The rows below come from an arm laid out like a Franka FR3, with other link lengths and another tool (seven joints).
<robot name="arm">
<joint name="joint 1" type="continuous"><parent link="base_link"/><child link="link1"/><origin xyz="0 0 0.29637" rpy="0 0 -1.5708"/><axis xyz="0 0 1"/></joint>
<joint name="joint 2" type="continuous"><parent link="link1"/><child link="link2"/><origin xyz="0 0 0" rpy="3.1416 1.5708 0"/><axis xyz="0 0 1"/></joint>
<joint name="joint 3" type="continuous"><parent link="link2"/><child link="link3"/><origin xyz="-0.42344 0 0" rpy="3.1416 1.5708 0"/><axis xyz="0 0 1"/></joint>
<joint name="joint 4" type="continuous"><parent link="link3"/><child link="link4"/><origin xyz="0 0.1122 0" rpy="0 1.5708 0"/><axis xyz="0 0 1"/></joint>
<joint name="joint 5" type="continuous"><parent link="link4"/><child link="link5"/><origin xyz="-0.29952 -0.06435 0" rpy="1.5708 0 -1.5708"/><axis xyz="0 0 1"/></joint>
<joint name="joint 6" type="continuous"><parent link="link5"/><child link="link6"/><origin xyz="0 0 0" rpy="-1.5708 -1.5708 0"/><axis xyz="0 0 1"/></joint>
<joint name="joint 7" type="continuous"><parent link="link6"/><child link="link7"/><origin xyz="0 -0.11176 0" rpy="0 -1.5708 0"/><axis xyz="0 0 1"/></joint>
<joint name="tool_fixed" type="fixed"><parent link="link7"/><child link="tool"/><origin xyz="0.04 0.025 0.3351" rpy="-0.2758 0 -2.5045"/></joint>
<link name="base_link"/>
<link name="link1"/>
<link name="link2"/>
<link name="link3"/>
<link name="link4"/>
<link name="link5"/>
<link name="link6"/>
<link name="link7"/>
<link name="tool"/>
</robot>
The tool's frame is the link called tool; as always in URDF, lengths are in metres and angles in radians. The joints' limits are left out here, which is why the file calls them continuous.
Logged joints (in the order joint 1, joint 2, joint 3, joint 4, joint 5, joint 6, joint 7), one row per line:
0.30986, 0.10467, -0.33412, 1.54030, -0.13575, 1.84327, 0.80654
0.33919, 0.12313, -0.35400, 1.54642, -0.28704, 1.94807, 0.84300
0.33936, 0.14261, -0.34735, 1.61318, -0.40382, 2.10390, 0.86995
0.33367, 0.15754, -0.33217, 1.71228, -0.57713, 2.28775, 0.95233
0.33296, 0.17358, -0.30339, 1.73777, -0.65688, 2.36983, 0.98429
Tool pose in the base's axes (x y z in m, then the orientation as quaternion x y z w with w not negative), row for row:
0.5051, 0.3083, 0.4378, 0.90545, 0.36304, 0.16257, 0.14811
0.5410, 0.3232, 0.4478, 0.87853, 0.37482, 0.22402, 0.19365
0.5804, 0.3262, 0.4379, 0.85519, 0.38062, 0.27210, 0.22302
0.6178, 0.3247, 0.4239, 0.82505, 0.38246, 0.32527, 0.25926
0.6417, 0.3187, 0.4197, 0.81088, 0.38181, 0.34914, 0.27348
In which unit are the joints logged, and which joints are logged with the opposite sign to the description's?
The joints are logged in radians. Opposite sign: joint 3, joint 4.
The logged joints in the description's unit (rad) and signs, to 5 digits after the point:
0.30986, 0.10467, 0.33412, -1.54030, -0.13575, 1.84327, 0.80654
0.33919, 0.12313, 0.35400, -1.54642, -0.28704, 1.94807, 0.84300
0.33936, 0.14261, 0.34735, -1.61318, -0.40382, 2.10390, 0.86995
0.33367, 0.15754, 0.33217, -1.71228, -0.57713, 2.28775, 0.95233
0.33296, 0.17358, 0.30339, -1.73777, -0.65688, 2.36983, 0.98429

